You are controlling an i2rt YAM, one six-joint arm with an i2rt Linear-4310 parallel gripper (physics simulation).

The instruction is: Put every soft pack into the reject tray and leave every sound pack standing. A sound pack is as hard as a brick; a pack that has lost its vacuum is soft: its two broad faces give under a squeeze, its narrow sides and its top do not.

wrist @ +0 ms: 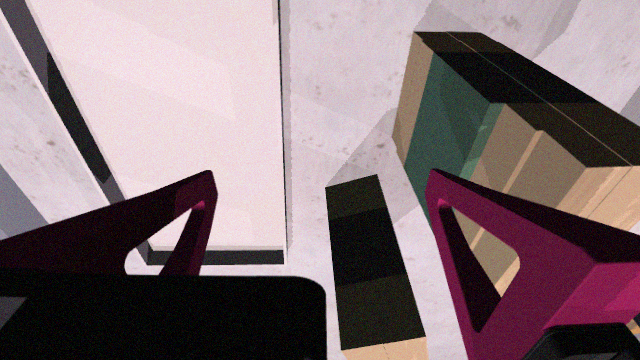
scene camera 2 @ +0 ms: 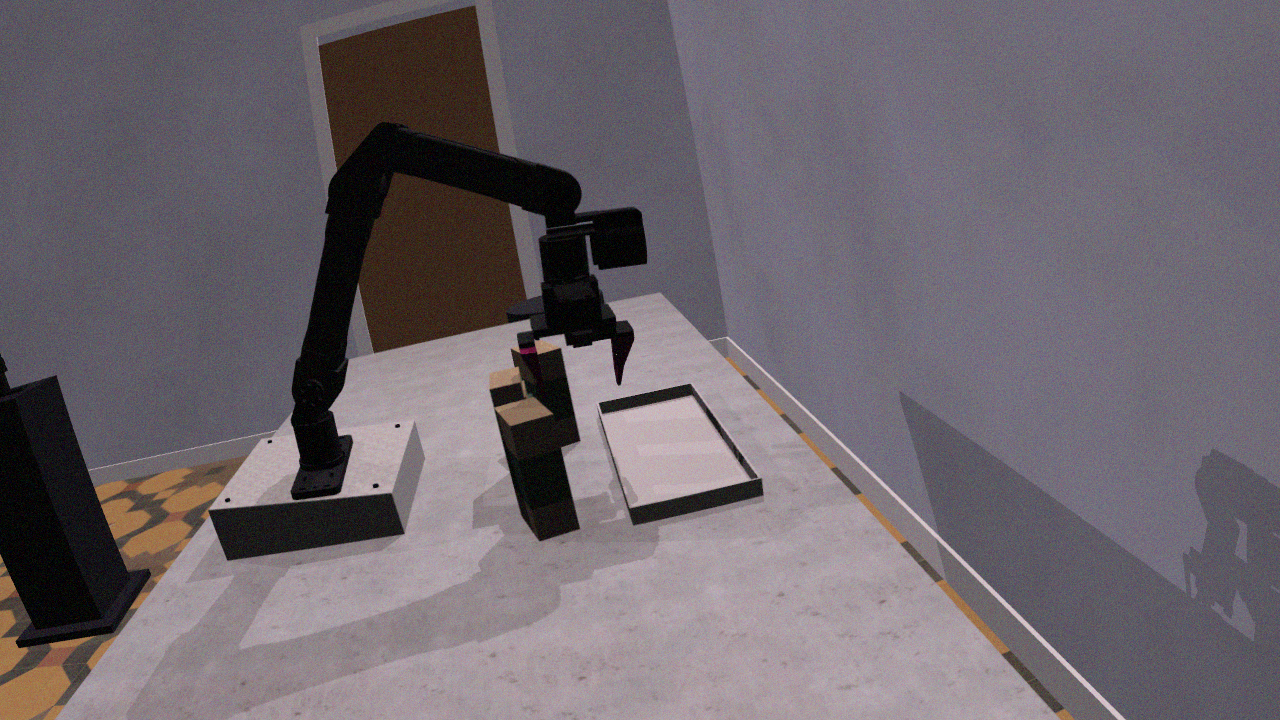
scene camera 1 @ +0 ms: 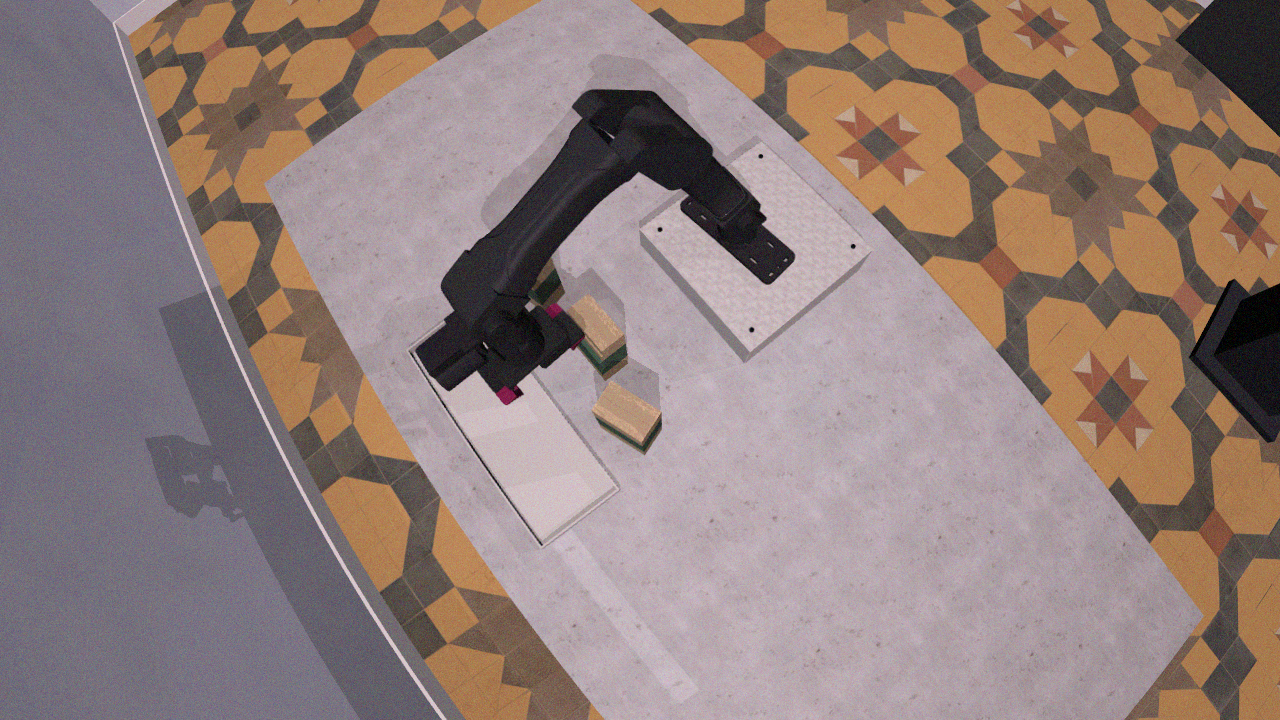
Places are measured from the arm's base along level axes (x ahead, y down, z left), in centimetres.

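Pixels of known places: gripper, fingertip midpoint: (wrist: 321, 181) (scene camera 2: 581, 390) (scene camera 1: 545, 369); arm's base, link origin: (scene camera 2: 324, 468) (scene camera 1: 736, 232).
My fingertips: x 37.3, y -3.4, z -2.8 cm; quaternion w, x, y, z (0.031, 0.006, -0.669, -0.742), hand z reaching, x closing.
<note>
Ahead of a thing's pixels: the offset from my fingertips to its top centre. Level surfaces: height alone.
Three tan packs with dark green bands stand upright beside the reject tray @[dx +9.5, dy +8.1, dz -1.6 cm] (scene camera 1: 553, 490) (scene camera 2: 675, 461) (wrist: 175, 100), which holds no pack. The near pack (scene camera 1: 628, 416) (scene camera 2: 544, 483) stands beside the tray's long side. The middle pack @[dx -8.8, dy -3.8, dz +0.9 cm] (scene camera 1: 597, 331) (scene camera 2: 505, 385) (wrist: 445, 115) has a stepped edge and is partly behind the right finger in the wrist view. The far pack @[dx -3.9, dy -3.8, dz +13.1 cm] (scene camera 1: 547, 288) (scene camera 2: 559, 411) (wrist: 372, 260) is partly hidden by the arm in scene camera 1. My gripper (scene camera 1: 541, 367) (scene camera 2: 577, 383) (wrist: 321, 181) is open and empty, above the tray's end and the packs' side. Softness does not show.
The arm's white base block (scene camera 1: 751, 313) (scene camera 2: 313, 528) stands on the grey table @[dy +10.3 cm] (scene camera 1: 850, 501) (scene camera 2: 626, 617) on the far side of the packs from the tray. A wall (scene camera 1: 179, 447) (scene camera 2: 895, 179) rises beyond the tray side. A black pedestal (scene camera 2: 62, 510) stands off the table.
</note>
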